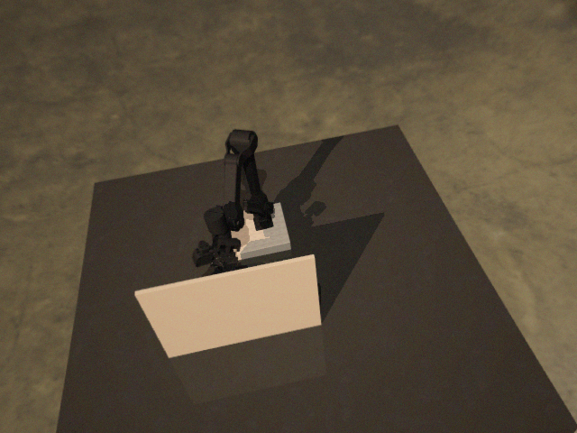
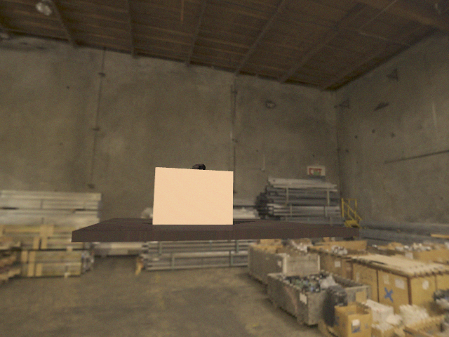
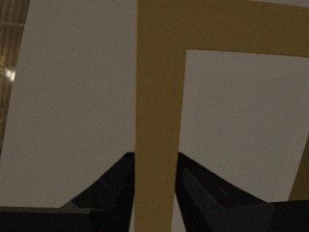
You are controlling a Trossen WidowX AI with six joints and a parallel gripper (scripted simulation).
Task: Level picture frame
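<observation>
Now: the yellow picture frame 50 mm below my gripper tip, 10 mm to the right of it and 10 mm ahead of it. Also, from my gripper tip: wall panel 70 mm below, 20 mm ahead, 10 mm to the left.
</observation>
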